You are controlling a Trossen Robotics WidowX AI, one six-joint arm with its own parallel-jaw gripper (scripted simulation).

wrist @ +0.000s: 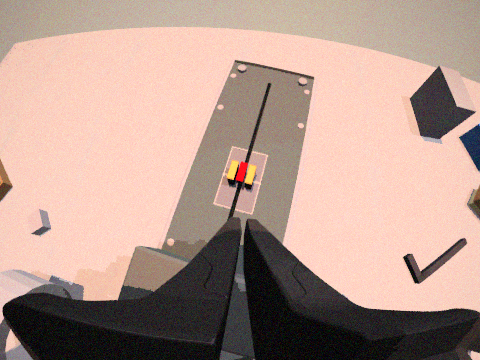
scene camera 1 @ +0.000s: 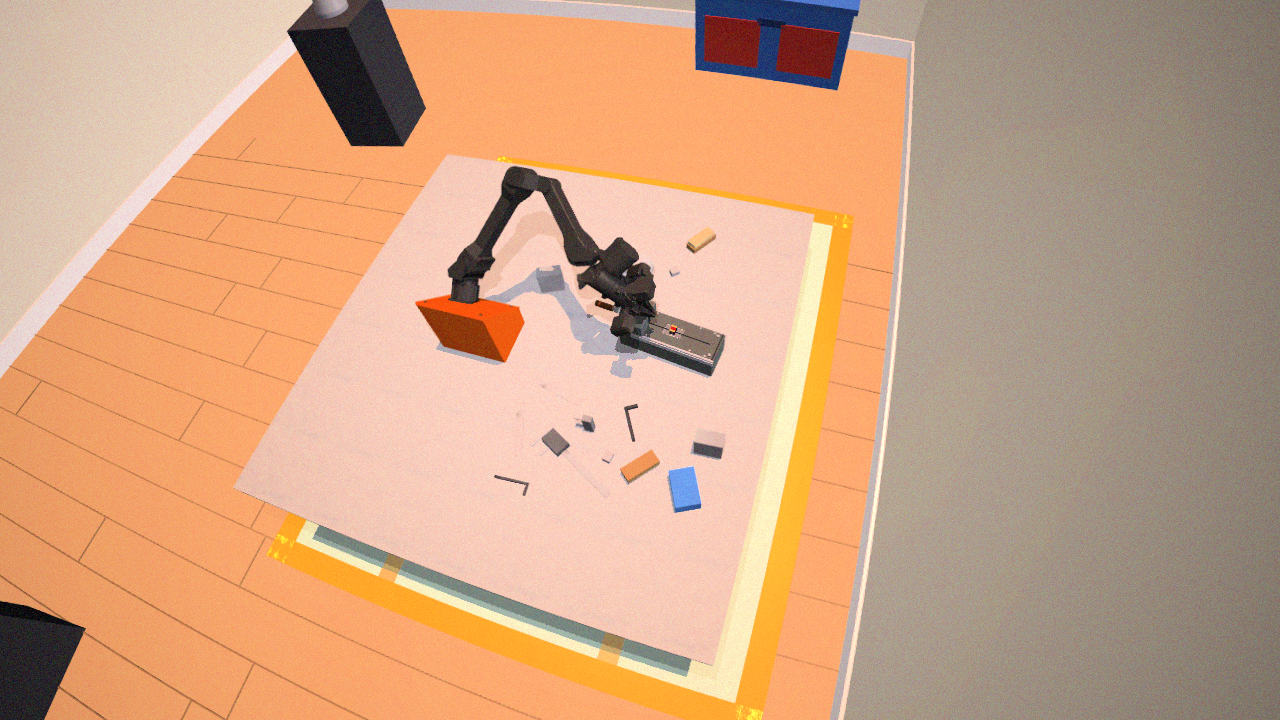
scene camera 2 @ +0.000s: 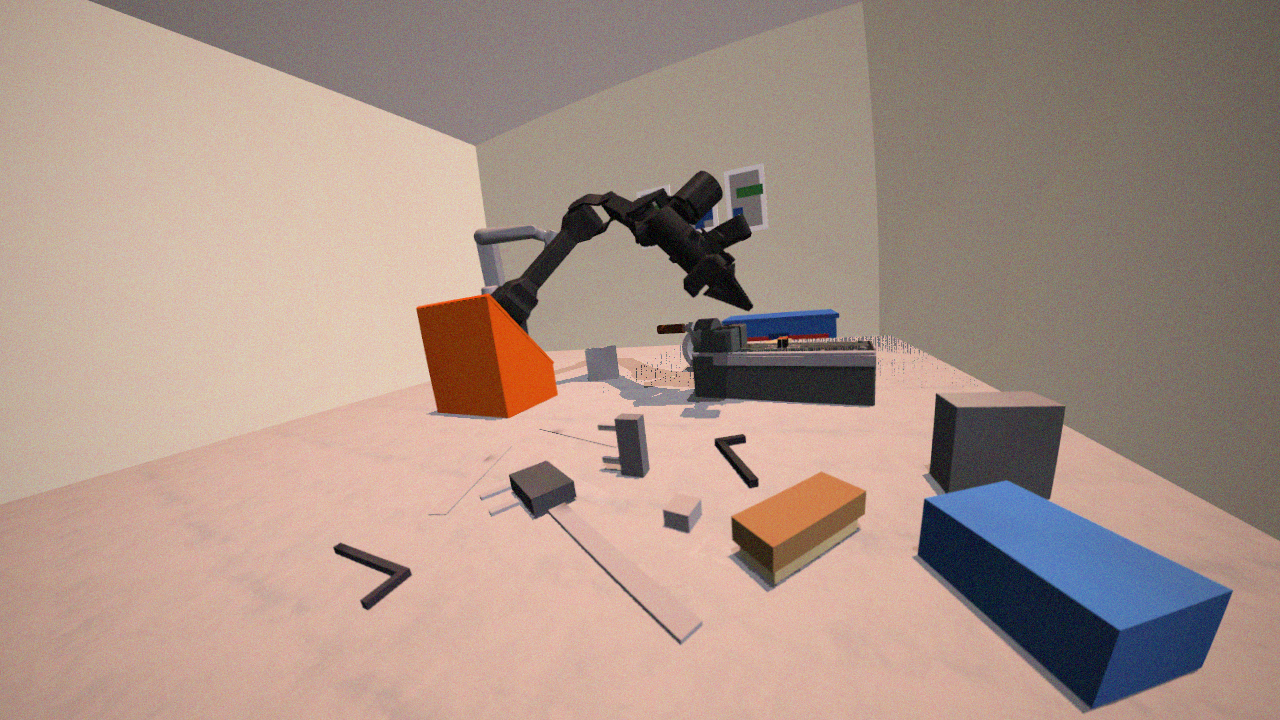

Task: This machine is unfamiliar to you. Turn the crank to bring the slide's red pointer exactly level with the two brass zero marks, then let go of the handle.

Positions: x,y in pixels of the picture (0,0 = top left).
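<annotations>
Gripper visible in the wrist view, in scene camera 1, in scene camera 2 [751,308]. On the gripper, [wrist: 192,308] and [scene camera 1: 644,300]: same spot.
</annotations>
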